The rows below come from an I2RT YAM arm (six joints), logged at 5 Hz.
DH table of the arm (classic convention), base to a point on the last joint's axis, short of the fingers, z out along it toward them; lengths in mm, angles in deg. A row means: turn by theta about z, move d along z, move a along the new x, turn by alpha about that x. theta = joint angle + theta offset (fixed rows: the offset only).
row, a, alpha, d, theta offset
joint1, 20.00, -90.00, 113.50, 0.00
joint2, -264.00, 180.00, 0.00, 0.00
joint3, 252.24, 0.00, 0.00, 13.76
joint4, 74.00, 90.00, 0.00, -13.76
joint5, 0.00, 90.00, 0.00, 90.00
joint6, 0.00, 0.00, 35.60, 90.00
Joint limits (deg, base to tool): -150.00..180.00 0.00..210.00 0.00..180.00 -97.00..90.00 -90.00..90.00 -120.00..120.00
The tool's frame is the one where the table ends.
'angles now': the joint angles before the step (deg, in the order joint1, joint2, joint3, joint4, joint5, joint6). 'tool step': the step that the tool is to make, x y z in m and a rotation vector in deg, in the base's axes. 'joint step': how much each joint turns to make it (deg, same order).
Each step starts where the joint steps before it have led.
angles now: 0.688 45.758 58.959 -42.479 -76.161 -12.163
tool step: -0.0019 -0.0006 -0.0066 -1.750 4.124 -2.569
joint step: -0.033 0.008 0.013 -4.594 3.051 -0.460
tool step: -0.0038 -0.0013 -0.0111 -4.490 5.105 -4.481
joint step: 0.036 -0.032 -0.060 -7.234 6.279 -2.232
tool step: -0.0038 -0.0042 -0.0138 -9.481 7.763 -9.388
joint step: -0.035 0.030 0.046 -7.934 13.242 -0.010
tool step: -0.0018 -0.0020 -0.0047 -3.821 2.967 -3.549
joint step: 0.024 -0.007 0.004 -2.610 5.195 0.532
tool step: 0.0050 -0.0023 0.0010 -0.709 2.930 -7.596
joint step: -0.014 -0.008 -0.011 2.612 5.368 7.742
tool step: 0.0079 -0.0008 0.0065 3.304 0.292 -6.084
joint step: -0.023 0.015 0.011 5.782 1.819 8.985
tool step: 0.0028 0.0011 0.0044 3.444 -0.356 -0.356
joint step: 0.066 -0.008 -0.012 2.982 -1.977 3.842
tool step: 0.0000 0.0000 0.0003 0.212 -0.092 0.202
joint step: -0.064 0.007 0.025 0.066 -0.339 -0.015
